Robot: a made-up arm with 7 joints. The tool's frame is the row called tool. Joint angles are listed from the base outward.
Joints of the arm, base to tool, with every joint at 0 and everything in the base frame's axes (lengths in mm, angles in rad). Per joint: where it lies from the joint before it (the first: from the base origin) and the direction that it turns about. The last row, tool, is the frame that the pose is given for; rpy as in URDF.
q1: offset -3.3 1 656.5 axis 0 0 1
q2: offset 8.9 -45.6 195 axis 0 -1 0
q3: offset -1.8 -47.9 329.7 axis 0 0 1
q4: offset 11.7 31 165.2 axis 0 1 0
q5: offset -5.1 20 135.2 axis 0 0 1
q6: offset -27.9 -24.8 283.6 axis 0 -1 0
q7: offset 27.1 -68.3 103.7 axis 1 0 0
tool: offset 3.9 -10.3 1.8 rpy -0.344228 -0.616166 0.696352
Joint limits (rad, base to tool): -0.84..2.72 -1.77..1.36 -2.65..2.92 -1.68..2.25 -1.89..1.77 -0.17..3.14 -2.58..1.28
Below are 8 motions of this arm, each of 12 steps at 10 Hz.
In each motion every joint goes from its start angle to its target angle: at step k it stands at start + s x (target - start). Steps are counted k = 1, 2, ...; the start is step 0. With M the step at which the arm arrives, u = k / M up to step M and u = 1 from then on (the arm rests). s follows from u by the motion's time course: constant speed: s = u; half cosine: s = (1 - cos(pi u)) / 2; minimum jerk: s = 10 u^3 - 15 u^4 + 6 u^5.
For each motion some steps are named. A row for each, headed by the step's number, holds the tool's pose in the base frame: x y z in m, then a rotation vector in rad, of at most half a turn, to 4 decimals.
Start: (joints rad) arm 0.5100 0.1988 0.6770 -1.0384 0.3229 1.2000 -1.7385
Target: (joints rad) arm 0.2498 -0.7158 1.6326 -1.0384 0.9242 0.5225 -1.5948
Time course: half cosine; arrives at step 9
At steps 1, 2, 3, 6, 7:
1: -0.1407 -0.5831 1.4576 -0.5122 -2.4385 -0.6713
2: -0.0706 -0.5646 1.5031 -0.4815 -2.4741 -0.4880
3: 0.0449 -0.5315 1.5553 -0.4097 -2.5049 -0.2291
6: 0.5016 -0.4009 1.5336 0.0511 -2.4735 0.4053
7: 0.6093 -0.3754 1.4718 0.1942 -2.4547 0.4686

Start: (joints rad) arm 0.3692 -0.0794 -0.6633 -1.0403 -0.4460 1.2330 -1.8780
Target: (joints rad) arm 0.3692 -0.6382 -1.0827 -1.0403 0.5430 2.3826 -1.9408
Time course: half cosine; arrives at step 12
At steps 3, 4, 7, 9, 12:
3: -0.3107 0.1232 1.4948 -2.2517 -0.6109 -1.7661
4: -0.2645 0.1374 1.4995 -2.3319 -0.7850 -1.7938
7: -0.0845 0.1769 1.5067 2.1066 1.3834 1.5238
9: 0.0322 0.1988 1.5003 1.8951 1.7357 1.3366
12: 0.1127 0.2152 1.4880 1.7634 1.9724 1.2321

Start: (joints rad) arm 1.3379 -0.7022 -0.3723 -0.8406 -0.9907 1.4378 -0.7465
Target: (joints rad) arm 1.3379 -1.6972 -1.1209 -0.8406 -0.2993 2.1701 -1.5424
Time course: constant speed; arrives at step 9
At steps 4, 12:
4: -0.1204 0.5235 1.3758 -1.8047 -2.4094 -0.0413
12: -0.0989 0.6914 0.9351 1.3049 2.3689 -0.0539

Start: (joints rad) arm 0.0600 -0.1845 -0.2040 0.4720 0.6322 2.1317 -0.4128
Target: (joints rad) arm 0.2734 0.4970 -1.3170 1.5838 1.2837 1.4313 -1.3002
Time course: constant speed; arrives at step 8
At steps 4, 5, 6, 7, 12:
4: 0.1454 -0.4199 1.5924 -0.5716 -1.3865 -0.2248
5: 0.0980 -0.4830 1.5313 -0.5156 -1.2455 -0.2985
6: 0.0505 -0.5396 1.4520 -0.4249 -1.1265 -0.3594
7: 0.0070 -0.5836 1.3561 -0.3051 -1.0335 -0.4052
12: -0.0285 -0.6099 1.2473 -0.1630 -0.9691 -0.4356

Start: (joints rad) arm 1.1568 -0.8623 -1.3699 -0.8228 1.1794 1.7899 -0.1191
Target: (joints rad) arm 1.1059 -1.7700 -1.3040 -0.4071 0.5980 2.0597 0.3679
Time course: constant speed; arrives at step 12
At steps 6, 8, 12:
6: 0.2249 0.7376 1.2268 0.5087 -1.7357 2.1194
8: 0.2659 0.7772 1.1062 0.5055 -1.5648 2.1470
12: 0.3221 0.8024 0.8413 0.4826 -1.2010 2.2080

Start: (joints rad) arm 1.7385 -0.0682 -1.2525 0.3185 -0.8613 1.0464 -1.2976
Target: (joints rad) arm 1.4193 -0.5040 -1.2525 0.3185 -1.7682 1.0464 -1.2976
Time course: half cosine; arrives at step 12
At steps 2, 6, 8, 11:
2: 0.0629 0.2063 1.8568 -2.0938 -0.4457 0.1983
6: 0.0931 0.4324 1.7816 -2.4447 0.0417 -0.1783
8: 0.1480 0.5458 1.7124 -2.5983 0.3379 -0.4269
11: 0.2195 0.6318 1.6342 -2.7053 0.6192 -0.6801

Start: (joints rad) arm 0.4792 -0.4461 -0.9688 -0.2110 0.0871 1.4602 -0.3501
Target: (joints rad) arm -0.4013 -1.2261 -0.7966 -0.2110 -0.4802 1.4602 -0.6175
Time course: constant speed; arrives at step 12
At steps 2, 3, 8, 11, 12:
2: 0.3227 0.1722 1.7146 -1.6014 -1.3380 0.4159
3: 0.3861 0.1670 1.6887 -1.6868 -1.1976 0.4047
8: 0.6662 0.0148 1.5082 -1.9766 -0.4523 0.3706
11: 0.7668 -0.1558 1.3638 -2.0346 0.0073 0.3772
12: 0.7844 -0.2204 1.3107 -2.0341 0.1584 0.3851

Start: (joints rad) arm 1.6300 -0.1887 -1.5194 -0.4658 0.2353 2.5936 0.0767
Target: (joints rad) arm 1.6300 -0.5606 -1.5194 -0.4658 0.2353 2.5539 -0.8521
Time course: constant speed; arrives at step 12
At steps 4, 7, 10, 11, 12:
4: -0.1378 0.1528 1.6036 0.2970 2.5513 -0.0360
7: -0.1433 0.2217 1.5845 0.4116 2.6110 0.0976
10: -0.1489 0.2889 1.5591 0.5366 2.6534 0.2349
11: -0.1508 0.3108 1.5493 0.5803 2.6632 0.2815
12: -0.1526 0.3325 1.5388 0.6247 2.6708 0.3285

